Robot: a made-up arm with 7 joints. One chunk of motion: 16 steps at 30 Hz.
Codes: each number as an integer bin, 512 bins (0 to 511) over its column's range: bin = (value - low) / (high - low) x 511, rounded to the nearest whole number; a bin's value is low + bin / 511 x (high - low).
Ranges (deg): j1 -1.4..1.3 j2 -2.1..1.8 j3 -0.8..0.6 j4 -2.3..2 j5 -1.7..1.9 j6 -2..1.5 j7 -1.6..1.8
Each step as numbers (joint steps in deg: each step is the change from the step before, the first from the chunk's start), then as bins.
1 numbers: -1.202 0.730 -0.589 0.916 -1.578 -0.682 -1.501
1 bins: 37 371 77 382 17 192 15
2 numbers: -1.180 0.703 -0.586 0.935 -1.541 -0.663 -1.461
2 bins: 42 367 78 384 23 195 21
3 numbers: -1.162 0.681 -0.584 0.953 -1.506 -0.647 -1.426
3 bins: 45 364 79 387 28 198 26
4 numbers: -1.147 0.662 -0.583 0.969 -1.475 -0.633 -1.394
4 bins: 48 362 79 388 32 200 31
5 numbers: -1.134 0.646 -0.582 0.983 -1.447 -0.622 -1.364
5 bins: 50 360 80 390 36 201 35
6 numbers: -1.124 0.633 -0.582 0.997 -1.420 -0.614 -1.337
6 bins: 52 358 80 392 40 202 40
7 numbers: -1.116 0.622 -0.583 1.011 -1.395 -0.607 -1.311
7 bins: 54 357 79 393 43 203 43
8 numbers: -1.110 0.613 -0.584 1.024 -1.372 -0.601 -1.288
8 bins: 55 355 79 395 47 204 47
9 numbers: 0.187 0.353 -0.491 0.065 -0.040 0.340 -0.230
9 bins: 300 321 113 281 236 342 206
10 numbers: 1.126 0.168 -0.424 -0.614 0.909 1.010 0.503
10 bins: 478 297 137 200 370 439 316
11 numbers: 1.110 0.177 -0.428 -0.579 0.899 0.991 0.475
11 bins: 475 298 136 205 369 437 312
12 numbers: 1.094 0.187 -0.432 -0.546 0.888 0.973 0.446
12 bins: 472 300 134 208 367 434 308
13 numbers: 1.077 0.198 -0.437 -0.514 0.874 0.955 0.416
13 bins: 469 301 132 212 365 431 303
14 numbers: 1.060 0.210 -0.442 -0.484 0.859 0.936 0.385
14 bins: 466 303 131 216 363 429 298
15 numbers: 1.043 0.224 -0.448 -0.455 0.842 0.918 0.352
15 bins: 462 305 128 219 361 426 293
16 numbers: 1.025 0.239 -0.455 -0.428 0.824 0.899 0.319
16 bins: 459 306 126 222 358 423 288
